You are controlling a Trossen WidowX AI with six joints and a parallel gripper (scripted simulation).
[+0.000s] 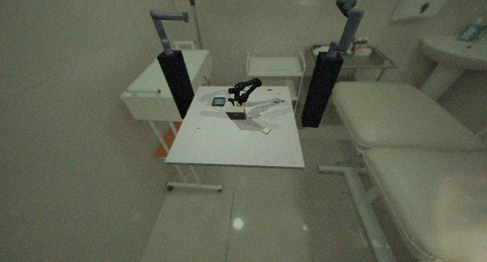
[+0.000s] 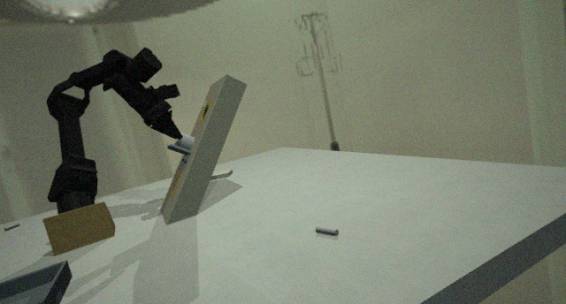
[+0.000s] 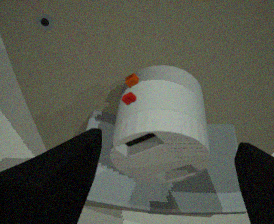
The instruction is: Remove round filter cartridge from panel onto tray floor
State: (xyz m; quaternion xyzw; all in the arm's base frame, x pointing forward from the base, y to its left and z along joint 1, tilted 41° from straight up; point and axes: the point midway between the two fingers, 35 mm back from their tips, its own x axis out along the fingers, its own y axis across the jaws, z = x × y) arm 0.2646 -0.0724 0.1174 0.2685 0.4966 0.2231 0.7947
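The round grey filter cartridge lies 1 cm below my gripper tip. The rest, counted from my gripper tip: dark tray: 31 cm behind, 31 cm to the right, 18 cm below; beige piece: 12 cm ahead, 33 cm to the left, 18 cm below.
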